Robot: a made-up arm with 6 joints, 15 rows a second.
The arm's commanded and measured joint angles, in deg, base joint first. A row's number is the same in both.
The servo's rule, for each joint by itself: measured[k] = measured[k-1] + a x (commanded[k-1-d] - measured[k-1]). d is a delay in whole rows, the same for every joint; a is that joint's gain. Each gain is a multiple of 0.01, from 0.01 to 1. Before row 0 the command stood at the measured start. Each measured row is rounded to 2 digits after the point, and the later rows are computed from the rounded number. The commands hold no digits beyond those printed.
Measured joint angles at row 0: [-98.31 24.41 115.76 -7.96 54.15 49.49]
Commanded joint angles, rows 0 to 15: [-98.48 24.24 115.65 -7.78 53.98 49.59]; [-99.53 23.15 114.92 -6.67 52.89 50.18]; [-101.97 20.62 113.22 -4.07 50.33 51.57]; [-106.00 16.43 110.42 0.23 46.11 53.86]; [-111.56 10.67 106.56 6.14 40.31 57.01]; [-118.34 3.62 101.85 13.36 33.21 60.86]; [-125.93 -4.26 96.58 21.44 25.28 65.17]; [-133.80 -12.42 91.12 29.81 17.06 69.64]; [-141.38 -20.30 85.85 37.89 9.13 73.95]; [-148.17 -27.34 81.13 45.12 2.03 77.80]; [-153.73 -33.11 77.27 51.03 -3.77 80.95]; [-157.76 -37.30 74.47 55.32 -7.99 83.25]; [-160.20 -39.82 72.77 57.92 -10.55 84.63]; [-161.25 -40.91 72.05 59.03 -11.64 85.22]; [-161.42 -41.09 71.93 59.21 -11.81 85.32]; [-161.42 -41.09 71.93 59.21 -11.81 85.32]
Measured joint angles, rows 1 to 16: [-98.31 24.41 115.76 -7.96 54.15 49.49]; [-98.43 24.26 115.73 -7.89 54.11 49.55]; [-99.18 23.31 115.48 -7.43 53.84 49.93]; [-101.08 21.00 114.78 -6.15 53.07 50.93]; [-104.43 17.07 113.43 -3.73 51.54 52.72]; [-109.28 11.57 111.30 0.02 49.07 55.34]; [-115.44 4.73 108.37 5.09 45.58 58.71]; [-122.57 -3.00 104.72 11.30 41.11 62.65]; [-130.21 -11.10 100.50 18.33 35.82 66.91]; [-137.81 -19.01 95.96 25.76 29.95 71.20]; [-144.85 -26.17 91.36 33.12 23.81 75.23]; [-150.89 -32.14 86.99 39.93 17.74 78.72]; [-155.56 -36.58 83.11 45.78 12.08 81.48]; [-158.72 -39.37 79.90 50.39 7.10 83.40]; [-160.44 -40.69 77.47 53.67 2.98 84.51]; [-161.11 -41.03 75.75 55.78 -0.27 85.00]
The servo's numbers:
d 1
a 0.68 0.86 0.31 0.38 0.22 0.61

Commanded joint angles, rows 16 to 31: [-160.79 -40.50 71.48 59.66 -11.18 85.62]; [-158.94 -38.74 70.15 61.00 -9.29 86.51]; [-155.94 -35.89 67.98 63.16 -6.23 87.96]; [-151.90 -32.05 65.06 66.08 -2.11 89.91]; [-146.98 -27.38 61.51 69.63 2.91 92.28]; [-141.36 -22.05 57.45 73.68 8.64 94.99]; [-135.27 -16.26 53.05 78.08 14.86 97.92]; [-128.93 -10.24 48.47 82.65 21.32 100.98]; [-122.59 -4.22 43.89 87.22 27.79 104.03]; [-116.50 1.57 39.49 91.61 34.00 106.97]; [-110.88 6.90 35.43 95.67 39.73 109.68]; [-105.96 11.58 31.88 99.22 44.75 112.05]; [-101.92 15.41 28.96 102.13 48.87 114.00]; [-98.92 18.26 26.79 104.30 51.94 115.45]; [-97.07 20.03 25.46 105.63 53.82 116.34]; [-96.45 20.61 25.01 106.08 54.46 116.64]
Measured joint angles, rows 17 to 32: [-161.32 -41.08 74.57 57.08 -2.81 85.20]; [-160.96 -40.58 73.61 58.06 -4.65 85.46]; [-159.59 -39.00 72.54 59.18 -5.67 86.10]; [-157.11 -36.33 71.13 60.69 -5.79 87.23]; [-153.57 -32.65 69.25 62.74 -4.98 88.86]; [-149.09 -28.12 66.85 65.36 -3.24 90.95]; [-143.83 -22.90 63.94 68.52 -0.63 93.41]; [-138.01 -17.19 60.56 72.15 2.78 96.16]; [-131.84 -11.21 56.81 76.14 6.86 99.10]; [-125.55 -5.20 52.80 80.35 11.46 102.11]; [-119.40 0.62 48.67 84.63 16.42 105.07]; [-113.61 6.02 44.57 88.83 21.55 107.88]; [-108.41 10.80 40.64 92.78 26.65 110.42]; [-104.00 14.76 37.02 96.33 31.54 112.60]; [-100.55 17.77 33.85 99.36 36.03 114.34]; [-98.18 19.71 31.25 101.74 39.94 115.56]
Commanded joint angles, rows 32 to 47: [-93.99 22.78 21.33 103.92 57.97 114.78]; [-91.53 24.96 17.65 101.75 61.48 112.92]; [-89.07 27.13 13.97 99.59 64.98 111.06]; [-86.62 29.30 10.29 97.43 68.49 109.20]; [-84.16 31.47 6.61 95.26 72.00 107.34]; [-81.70 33.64 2.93 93.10 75.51 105.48]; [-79.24 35.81 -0.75 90.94 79.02 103.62]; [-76.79 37.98 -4.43 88.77 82.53 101.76]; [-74.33 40.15 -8.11 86.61 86.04 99.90]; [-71.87 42.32 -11.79 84.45 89.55 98.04]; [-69.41 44.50 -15.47 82.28 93.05 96.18]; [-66.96 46.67 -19.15 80.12 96.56 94.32]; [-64.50 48.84 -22.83 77.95 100.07 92.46]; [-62.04 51.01 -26.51 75.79 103.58 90.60]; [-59.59 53.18 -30.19 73.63 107.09 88.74]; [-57.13 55.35 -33.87 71.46 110.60 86.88]
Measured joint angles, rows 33 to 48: [-97.00 20.48 29.32 103.39 43.13 116.22]; [-94.95 22.46 26.84 103.59 46.39 115.34]; [-92.62 24.61 23.99 102.89 49.71 113.86]; [-90.21 26.78 20.88 101.64 53.07 112.15]; [-87.77 28.95 17.60 100.04 56.46 110.35]; [-85.32 31.12 14.19 98.22 59.88 108.51]; [-82.86 33.29 10.70 96.27 63.32 106.66]; [-80.40 35.46 7.15 94.24 66.77 104.81]; [-77.95 37.63 3.56 92.16 70.24 102.95]; [-75.49 39.80 -0.06 90.05 73.72 101.09]; [-73.03 41.97 -3.70 87.92 77.20 99.23]; [-70.57 44.15 -7.35 85.78 80.69 97.37]; [-68.12 46.32 -11.01 83.63 84.18 95.51]; [-65.66 48.49 -14.67 81.47 87.68 93.65]; [-63.20 50.66 -18.34 79.31 91.18 91.79]; [-60.75 52.83 -22.01 77.15 94.68 89.93]
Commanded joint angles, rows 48 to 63: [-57.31 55.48 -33.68 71.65 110.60 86.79]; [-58.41 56.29 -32.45 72.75 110.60 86.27]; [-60.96 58.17 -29.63 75.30 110.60 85.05]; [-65.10 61.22 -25.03 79.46 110.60 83.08]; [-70.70 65.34 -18.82 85.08 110.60 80.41]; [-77.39 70.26 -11.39 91.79 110.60 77.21]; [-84.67 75.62 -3.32 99.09 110.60 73.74]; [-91.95 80.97 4.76 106.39 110.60 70.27]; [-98.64 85.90 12.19 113.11 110.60 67.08]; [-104.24 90.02 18.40 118.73 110.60 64.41]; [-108.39 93.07 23.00 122.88 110.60 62.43]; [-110.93 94.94 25.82 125.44 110.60 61.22]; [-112.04 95.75 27.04 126.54 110.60 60.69]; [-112.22 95.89 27.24 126.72 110.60 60.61]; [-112.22 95.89 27.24 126.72 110.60 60.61]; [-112.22 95.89 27.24 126.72 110.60 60.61]
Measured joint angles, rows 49 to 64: [-58.29 55.00 -25.69 74.99 98.18 88.07]; [-57.62 55.41 -28.17 73.72 100.91 87.29]; [-58.16 56.17 -29.50 73.35 103.04 86.67]; [-60.06 57.89 -29.54 74.09 104.70 85.68]; [-63.49 60.75 -28.14 76.13 106.00 84.09]; [-68.39 64.70 -25.25 79.53 107.01 81.85]; [-74.51 69.48 -20.95 84.19 107.80 79.02]; [-81.42 74.76 -15.48 89.85 108.42 75.80]; [-88.58 80.10 -9.21 96.14 108.90 72.43]; [-95.42 85.09 -2.58 102.59 109.27 69.17]; [-101.42 89.33 3.92 108.72 109.56 66.27]; [-106.16 92.55 9.83 114.10 109.79 63.93]; [-109.40 94.61 14.79 118.41 109.97 62.28]; [-111.20 95.59 18.59 121.50 110.11 61.31]; [-111.89 95.85 21.27 123.48 110.22 60.88]; [-112.11 95.88 23.12 124.71 110.30 60.72]
